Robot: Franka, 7 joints.
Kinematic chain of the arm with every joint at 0, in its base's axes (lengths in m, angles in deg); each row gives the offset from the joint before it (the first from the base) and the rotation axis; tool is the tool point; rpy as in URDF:
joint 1: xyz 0 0 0.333 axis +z
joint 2: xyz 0 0 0 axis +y
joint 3: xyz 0 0 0.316 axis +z
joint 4: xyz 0.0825 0 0 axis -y
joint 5: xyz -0.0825 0 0.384 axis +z
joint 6: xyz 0 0 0 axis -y
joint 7: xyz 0.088 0 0 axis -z
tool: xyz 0 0 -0.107 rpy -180 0 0
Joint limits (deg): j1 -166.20..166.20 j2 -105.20..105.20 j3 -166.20..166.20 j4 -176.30..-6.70 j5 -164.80..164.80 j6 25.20..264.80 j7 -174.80..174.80
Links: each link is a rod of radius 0.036 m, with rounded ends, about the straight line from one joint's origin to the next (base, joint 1, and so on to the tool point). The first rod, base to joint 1, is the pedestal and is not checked.
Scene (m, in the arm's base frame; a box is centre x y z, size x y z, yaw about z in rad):
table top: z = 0
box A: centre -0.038 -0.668 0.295 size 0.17 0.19 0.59 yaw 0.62
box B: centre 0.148 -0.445 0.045 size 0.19 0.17 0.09 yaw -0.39
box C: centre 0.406 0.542 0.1 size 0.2 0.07 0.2 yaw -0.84
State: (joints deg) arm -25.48 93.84 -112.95 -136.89 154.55 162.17 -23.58
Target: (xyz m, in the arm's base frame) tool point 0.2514 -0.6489 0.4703
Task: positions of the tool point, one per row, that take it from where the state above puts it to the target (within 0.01 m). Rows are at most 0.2 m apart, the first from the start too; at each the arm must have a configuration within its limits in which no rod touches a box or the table.
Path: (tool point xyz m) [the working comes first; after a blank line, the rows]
Joints at the target: -14.00 100.61 -109.48 -91.67 153.88 147.26 -23.58
Straight joint move there: touches box A.

1: -0.0979 -0.3780 0.6393
2: 0.0352 -0.3573 0.7241
3: 0.0889 -0.4832 0.6707
4: 0.1607 -0.5852 0.5822
5: 0.2514 -0.6489 0.4703

